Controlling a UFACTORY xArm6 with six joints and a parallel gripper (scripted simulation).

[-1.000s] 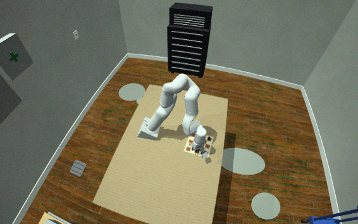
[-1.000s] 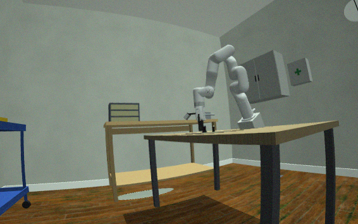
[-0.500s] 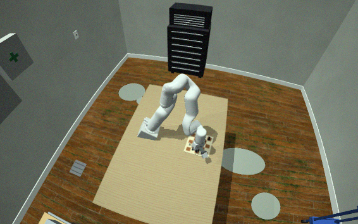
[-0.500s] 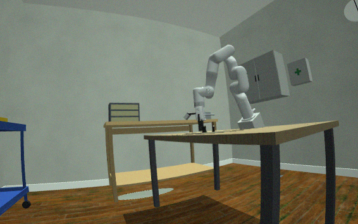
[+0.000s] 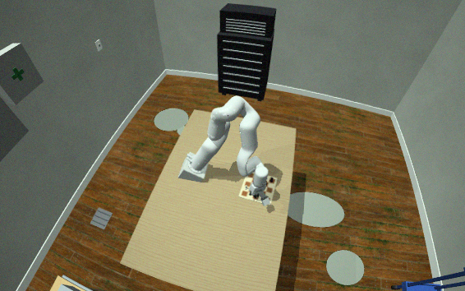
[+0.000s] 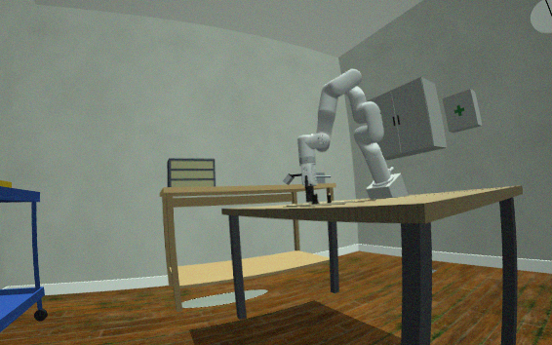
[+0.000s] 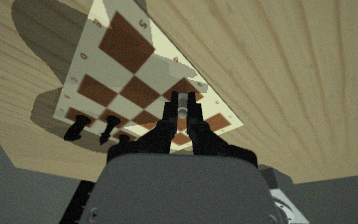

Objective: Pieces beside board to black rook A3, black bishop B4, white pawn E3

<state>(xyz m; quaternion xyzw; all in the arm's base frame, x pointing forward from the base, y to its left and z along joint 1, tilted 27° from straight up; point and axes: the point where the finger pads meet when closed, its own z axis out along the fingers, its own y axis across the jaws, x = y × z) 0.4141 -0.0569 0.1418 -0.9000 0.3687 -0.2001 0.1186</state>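
Now: hand 1 cm above the white pawn. From my hand the other things lie so: black chess piece (15 cm to the left, 1 cm below); then chessboard (8 cm to the left, 3 cm below).
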